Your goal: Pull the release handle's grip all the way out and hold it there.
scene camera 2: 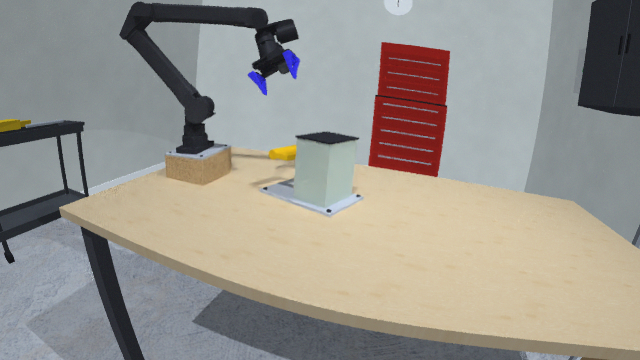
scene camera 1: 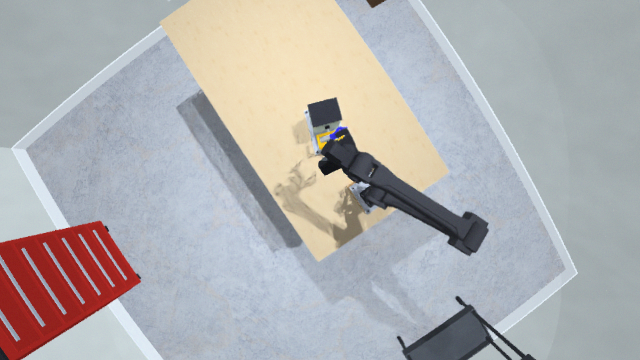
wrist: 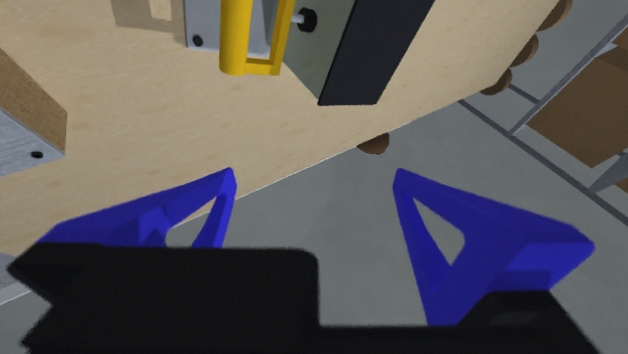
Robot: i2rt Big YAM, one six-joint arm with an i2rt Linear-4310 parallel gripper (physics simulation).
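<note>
The yellow release handle grip (scene camera 1: 318, 143) (scene camera 2: 283, 153) (wrist: 235, 37) is a bar with a rectangular frame. It stands off the pale green housing (scene camera 2: 326, 172) (wrist: 312, 62) with the black top (scene camera 1: 325, 111). In the wrist view a thin rod joins it to a black collar (wrist: 307, 20) on the housing face. The housing stands on a grey plate (scene camera 2: 344, 205) (wrist: 202, 22). My gripper (scene camera 2: 280, 86) (wrist: 314, 177) is open and empty, well above the table and above the grip's level, tilted downward. In scene camera 1 the arm hides part of the grip and most of the fingers.
The arm base sits on a wooden block (scene camera 2: 197, 167) on the wooden table (scene camera 1: 270, 60) (scene camera 2: 425, 260). A red tool cabinet (scene camera 1: 65, 280) (scene camera 2: 410, 112) stands beyond the table. A black cart (scene camera 1: 447, 335) (scene camera 2: 40, 131) stands off the table. Brown round things (wrist: 375, 144) show past the table edge.
</note>
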